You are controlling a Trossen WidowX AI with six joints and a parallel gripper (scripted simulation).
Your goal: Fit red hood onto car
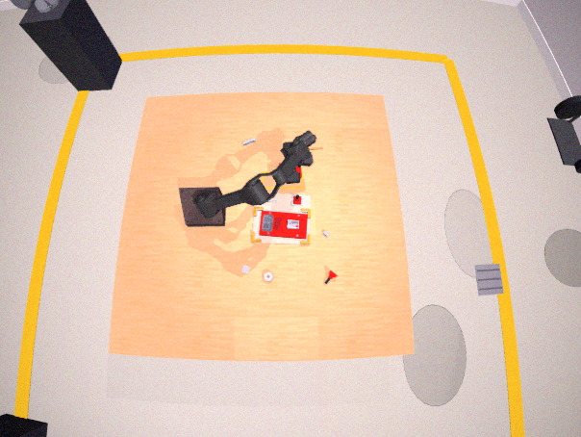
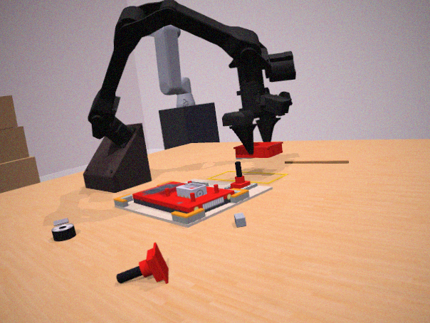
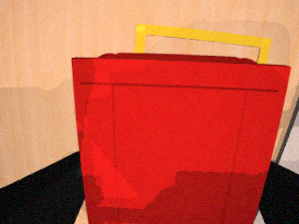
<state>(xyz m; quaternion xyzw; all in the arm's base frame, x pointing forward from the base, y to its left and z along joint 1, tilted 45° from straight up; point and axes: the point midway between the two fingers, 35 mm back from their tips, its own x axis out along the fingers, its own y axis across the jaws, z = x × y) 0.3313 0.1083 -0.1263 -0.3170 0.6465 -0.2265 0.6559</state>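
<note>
Now: gripper tip 20 mm short of the grey engine block, 230 mm to the left of it and 40 mm above it. The rest, counted from my gripper tip: red hood 10 mm above; thin rod 60 mm ahead, 150 mm to the left, 60 mm below; black wheel 70 mm behind, 460 mm to the right, 50 mm below.
</note>
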